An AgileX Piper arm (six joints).
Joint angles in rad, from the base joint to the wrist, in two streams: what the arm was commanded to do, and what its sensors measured. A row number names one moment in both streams.
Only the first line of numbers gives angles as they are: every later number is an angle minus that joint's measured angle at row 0.
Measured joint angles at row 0:
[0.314 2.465 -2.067 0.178 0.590 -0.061]
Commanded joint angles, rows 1 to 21:
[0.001 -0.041 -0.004 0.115 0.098 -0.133]
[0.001 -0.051 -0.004 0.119 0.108 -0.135]
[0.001 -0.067 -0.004 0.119 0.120 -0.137]
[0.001 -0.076 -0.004 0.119 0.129 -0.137]
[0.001 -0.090 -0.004 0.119 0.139 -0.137]
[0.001 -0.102 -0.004 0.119 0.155 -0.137]
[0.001 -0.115 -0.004 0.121 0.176 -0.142]
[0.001 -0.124 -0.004 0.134 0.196 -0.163]
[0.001 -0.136 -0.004 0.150 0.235 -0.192]
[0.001 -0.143 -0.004 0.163 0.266 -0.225]
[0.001 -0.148 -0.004 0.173 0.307 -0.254]
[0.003 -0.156 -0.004 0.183 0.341 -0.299]
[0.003 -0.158 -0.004 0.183 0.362 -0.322]
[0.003 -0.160 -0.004 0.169 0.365 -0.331]
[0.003 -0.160 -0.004 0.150 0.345 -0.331]
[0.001 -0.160 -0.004 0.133 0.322 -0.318]
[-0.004 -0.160 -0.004 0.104 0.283 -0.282]
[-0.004 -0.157 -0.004 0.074 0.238 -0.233]
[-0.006 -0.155 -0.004 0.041 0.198 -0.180]
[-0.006 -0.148 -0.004 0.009 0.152 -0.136]
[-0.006 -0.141 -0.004 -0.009 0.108 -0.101]
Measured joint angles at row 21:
[0.005 -0.151 0.000 0.089 0.263 -0.232]
